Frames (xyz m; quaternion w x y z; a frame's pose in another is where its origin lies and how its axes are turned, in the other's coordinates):
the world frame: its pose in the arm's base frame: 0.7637 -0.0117 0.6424 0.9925 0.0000 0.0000 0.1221
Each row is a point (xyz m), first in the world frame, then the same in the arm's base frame.
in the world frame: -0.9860 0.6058 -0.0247
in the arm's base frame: -0.3397 0.3371 0.6177
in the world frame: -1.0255 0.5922 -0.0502
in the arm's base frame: -0.3748 0.3143 0.5922
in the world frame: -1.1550 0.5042 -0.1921
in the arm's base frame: -0.4791 0.1975 0.4503
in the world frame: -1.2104 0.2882 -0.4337
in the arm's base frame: -0.4805 -0.0255 0.2087
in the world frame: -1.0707 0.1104 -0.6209
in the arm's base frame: -0.3018 -0.1641 0.0215
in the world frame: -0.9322 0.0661 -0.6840
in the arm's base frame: -0.1567 -0.1735 -0.0416
